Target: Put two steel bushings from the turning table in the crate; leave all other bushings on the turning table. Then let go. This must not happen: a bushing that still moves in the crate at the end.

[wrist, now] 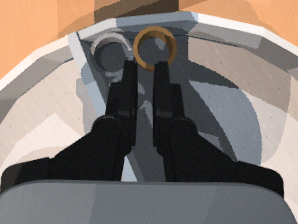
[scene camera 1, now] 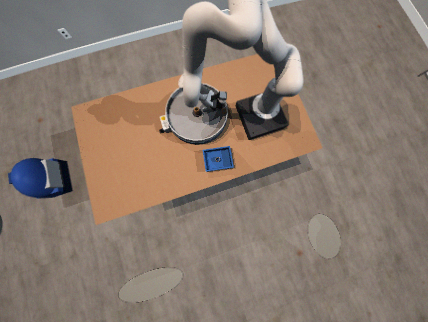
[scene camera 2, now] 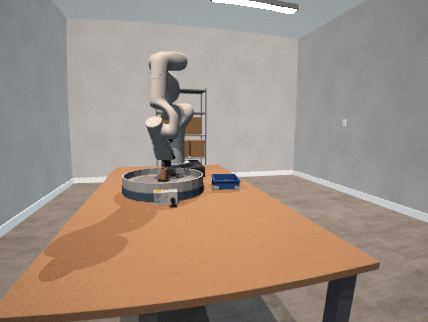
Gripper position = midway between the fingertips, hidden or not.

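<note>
My gripper (wrist: 145,80) is visible, as are a brass bushing (wrist: 154,31) and a steel bushing (wrist: 101,42).
</note>
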